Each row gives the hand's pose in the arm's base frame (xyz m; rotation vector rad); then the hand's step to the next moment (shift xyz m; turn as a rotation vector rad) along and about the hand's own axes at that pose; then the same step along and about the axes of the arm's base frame.
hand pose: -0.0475 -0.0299 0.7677 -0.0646 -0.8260 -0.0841
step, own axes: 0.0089 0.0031 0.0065 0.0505 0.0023 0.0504
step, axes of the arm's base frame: 0.0016 0.0032 0.0109 -0.0025 0.0043 0.0712
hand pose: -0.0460 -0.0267 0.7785 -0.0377 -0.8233 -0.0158
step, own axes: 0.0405 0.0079 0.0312 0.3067 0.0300 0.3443
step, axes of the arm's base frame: 0.0049 0.0092 0.0507 -0.0430 0.0438 0.4580
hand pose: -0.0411 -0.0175 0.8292 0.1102 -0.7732 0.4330
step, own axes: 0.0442 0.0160 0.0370 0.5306 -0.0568 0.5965
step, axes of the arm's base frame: -0.0028 0.0201 0.0563 -0.0295 -0.0230 0.7995
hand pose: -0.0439 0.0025 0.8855 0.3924 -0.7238 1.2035
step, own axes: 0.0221 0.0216 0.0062 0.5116 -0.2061 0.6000
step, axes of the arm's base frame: -0.0182 0.0187 0.0176 0.1062 -0.0879 0.8032
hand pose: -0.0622 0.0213 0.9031 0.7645 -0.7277 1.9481
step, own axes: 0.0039 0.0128 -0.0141 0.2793 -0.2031 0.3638
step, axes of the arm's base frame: -0.0161 0.0070 -0.0084 0.1461 -0.0359 0.4785
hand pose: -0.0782 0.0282 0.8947 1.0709 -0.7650 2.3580
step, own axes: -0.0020 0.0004 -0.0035 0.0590 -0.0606 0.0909
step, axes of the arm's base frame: -0.0009 0.0016 -0.0036 0.0488 -0.0033 0.1141
